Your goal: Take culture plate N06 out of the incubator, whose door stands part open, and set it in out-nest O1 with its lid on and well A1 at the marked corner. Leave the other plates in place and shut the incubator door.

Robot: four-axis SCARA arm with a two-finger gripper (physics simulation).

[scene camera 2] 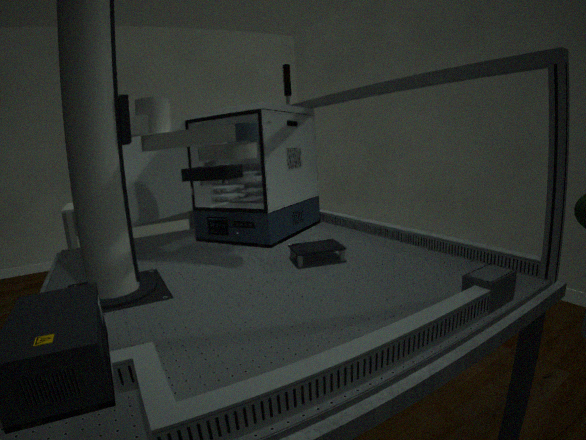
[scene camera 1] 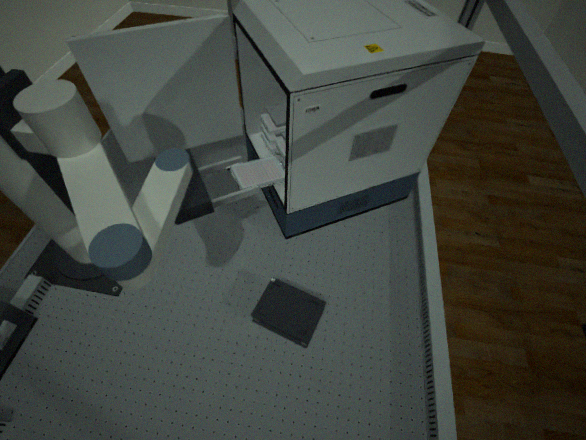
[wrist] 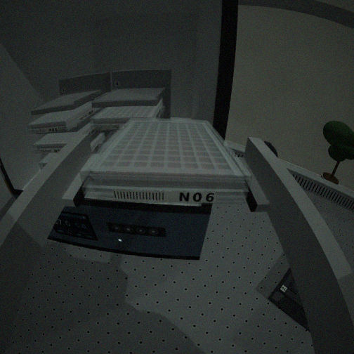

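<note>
Culture plate N06 (scene camera 1: 257, 172) (wrist: 162, 150) is pale, with a clear lid on it, and looks level. My gripper (scene camera 1: 251, 172) (wrist: 166, 147) is shut on it, one finger along each side of its labelled end. The plate is at the incubator's front opening; its far end is partly hidden by the side wall in scene camera 1. The incubator (scene camera 1: 350, 120) (scene camera 2: 290, 175) (wrist: 185, 225) has its door (scene camera 1: 165, 85) standing wide open. A dark raised nest block (scene camera 1: 290, 312) (scene camera 2: 317, 247) (wrist: 290, 300) stands on the bench, with an A1 mark at one corner in the wrist view.
Other plates sit in a left stack (wrist: 50, 122) and a right stack (wrist: 127, 114) inside the incubator. The arm's column (scene camera 2: 92, 175) stands left of the incubator. A dark box (scene camera 2: 50, 370) and a small grey box (scene camera 2: 490, 282) stand near the bench edges. A frame post (scene camera 2: 557, 170) rises at the right.
</note>
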